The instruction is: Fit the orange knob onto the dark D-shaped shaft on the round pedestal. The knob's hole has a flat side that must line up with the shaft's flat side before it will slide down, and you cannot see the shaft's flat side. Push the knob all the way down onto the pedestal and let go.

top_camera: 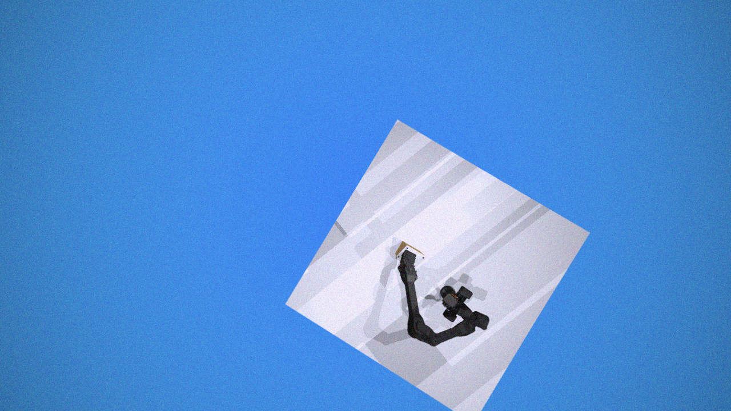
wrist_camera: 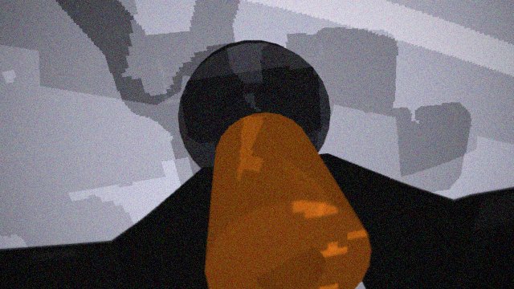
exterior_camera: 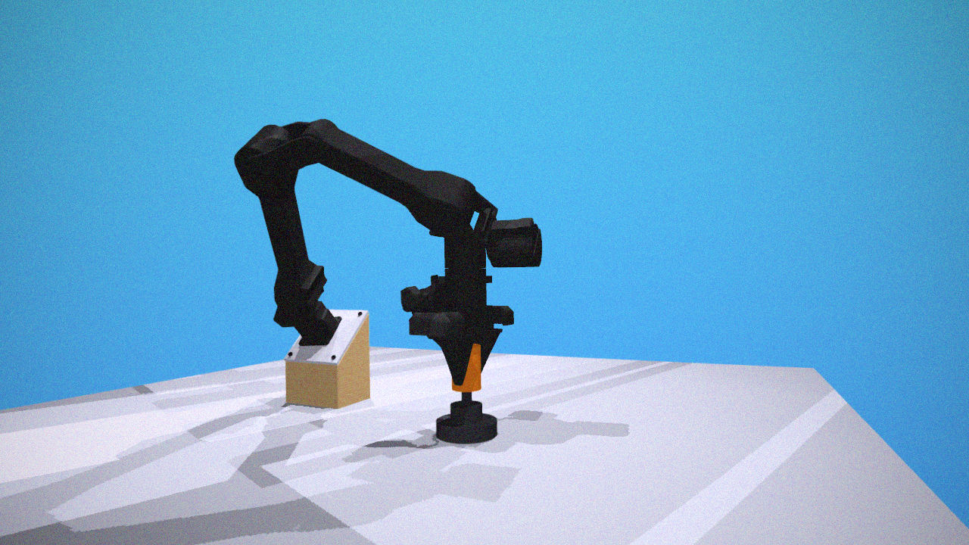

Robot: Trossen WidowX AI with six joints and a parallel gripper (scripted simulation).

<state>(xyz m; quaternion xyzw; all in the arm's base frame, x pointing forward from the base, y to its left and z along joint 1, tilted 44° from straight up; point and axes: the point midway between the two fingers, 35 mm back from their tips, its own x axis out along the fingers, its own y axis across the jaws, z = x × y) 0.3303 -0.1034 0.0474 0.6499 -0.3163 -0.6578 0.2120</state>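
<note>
Right now my gripper tip is 2 cm below the orange knob. Also, from my gripper tip: pedestal: 4 cm below.
</note>
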